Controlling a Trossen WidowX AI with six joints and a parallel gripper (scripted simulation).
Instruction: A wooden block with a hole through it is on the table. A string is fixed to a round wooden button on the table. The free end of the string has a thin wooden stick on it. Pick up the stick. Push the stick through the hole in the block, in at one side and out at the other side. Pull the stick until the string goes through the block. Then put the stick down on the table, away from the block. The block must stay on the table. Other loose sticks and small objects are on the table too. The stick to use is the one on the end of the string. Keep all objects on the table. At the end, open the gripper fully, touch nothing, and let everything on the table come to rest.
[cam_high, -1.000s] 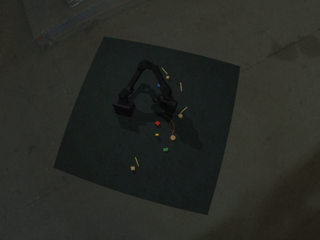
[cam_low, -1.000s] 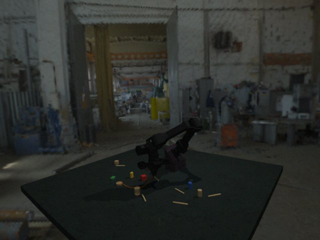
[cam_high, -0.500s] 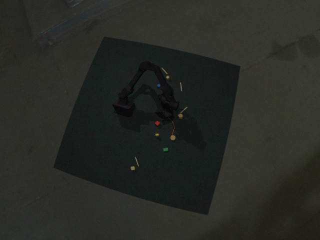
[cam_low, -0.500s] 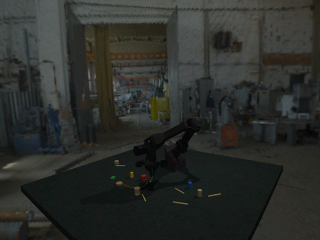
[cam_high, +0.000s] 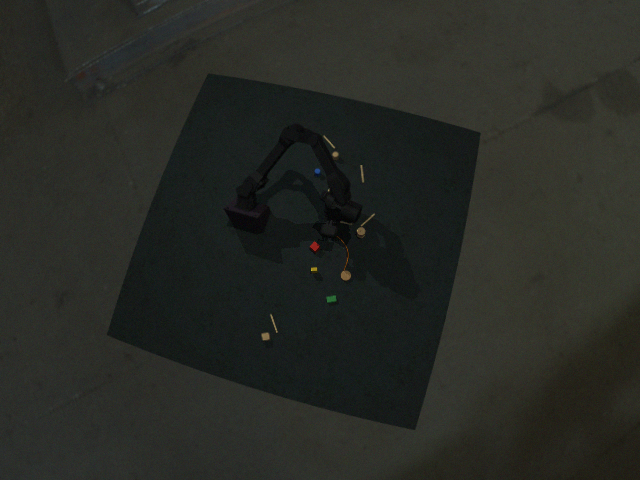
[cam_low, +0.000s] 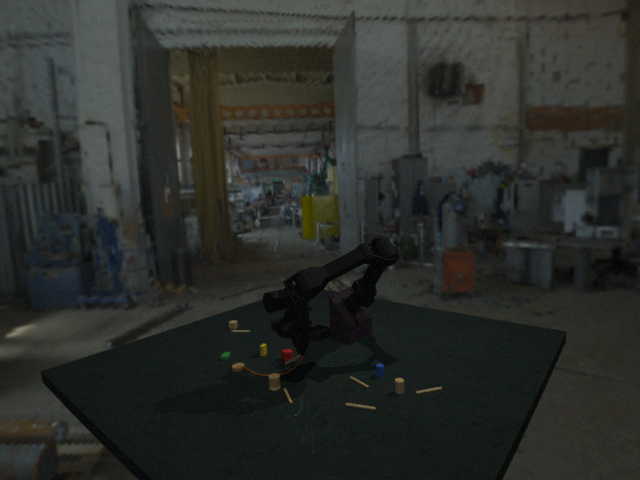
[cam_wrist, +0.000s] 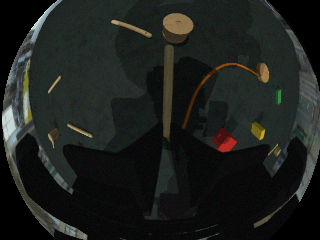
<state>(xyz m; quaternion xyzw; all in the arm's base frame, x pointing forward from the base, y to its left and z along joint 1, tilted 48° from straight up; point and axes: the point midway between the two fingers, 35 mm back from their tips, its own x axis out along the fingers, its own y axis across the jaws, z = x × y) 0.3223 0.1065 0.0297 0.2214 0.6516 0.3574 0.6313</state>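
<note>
Now: the thin stick 20 mm ahead of my gripper tip. Also, from my gripper tip: yellow block 200 mm to the right, 40 mm below; then red block 30 mm behind, 110 mm to the right, 50 mm below; then wooden cylinder 110 mm ahead, 10 mm to the left, 40 mm below.
</note>
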